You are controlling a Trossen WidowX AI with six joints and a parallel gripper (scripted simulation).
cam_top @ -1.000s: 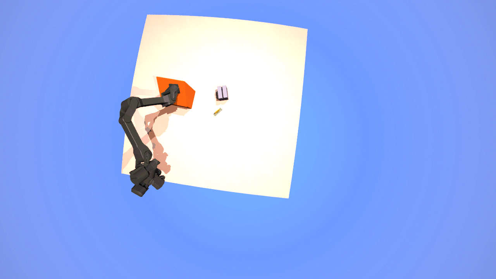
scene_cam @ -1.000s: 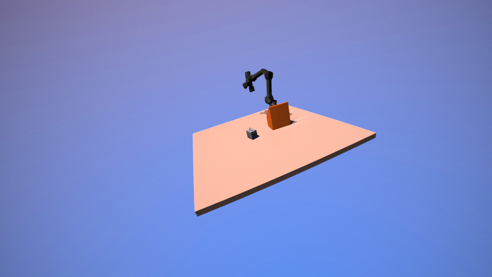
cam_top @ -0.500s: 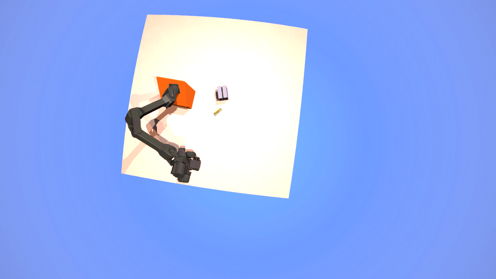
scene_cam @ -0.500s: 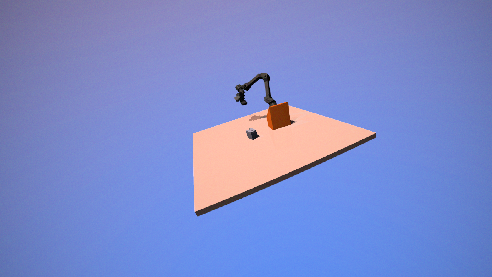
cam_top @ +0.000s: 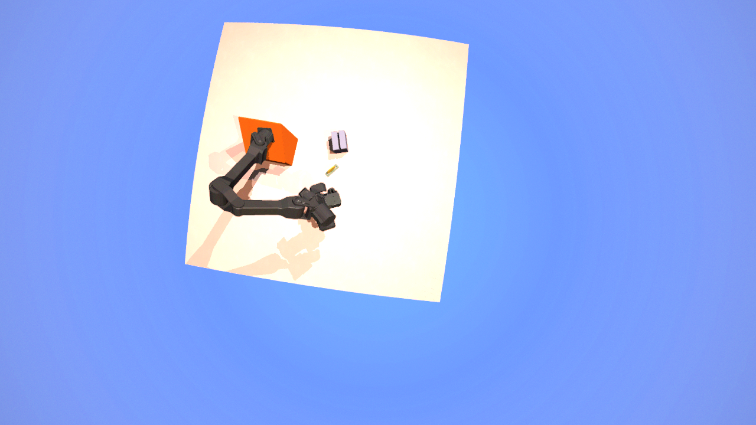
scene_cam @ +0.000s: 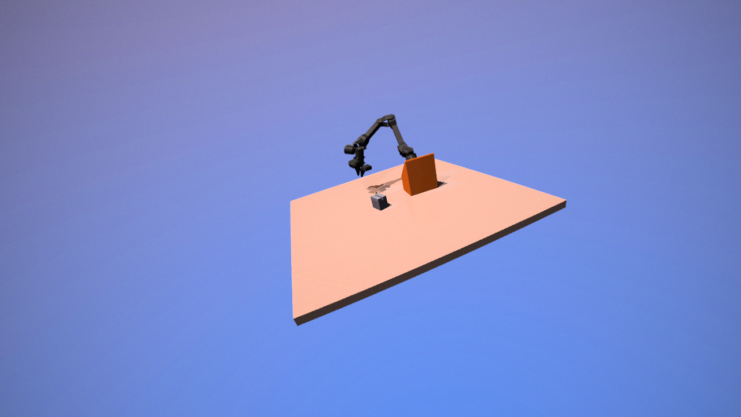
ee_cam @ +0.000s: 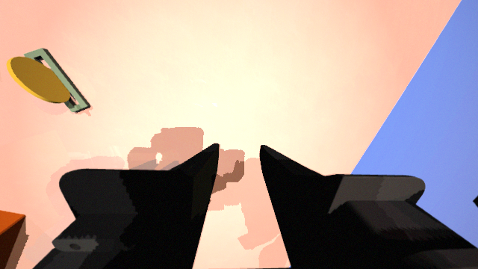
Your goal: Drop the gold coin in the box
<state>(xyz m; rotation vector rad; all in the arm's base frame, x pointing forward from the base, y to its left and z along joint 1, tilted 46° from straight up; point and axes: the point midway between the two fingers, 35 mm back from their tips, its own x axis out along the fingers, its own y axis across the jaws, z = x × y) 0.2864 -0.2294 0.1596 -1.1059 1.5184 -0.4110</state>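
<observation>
The gold coin is 190 mm to the left of my gripper tip, 110 mm below it and 30 mm behind it.
</observation>
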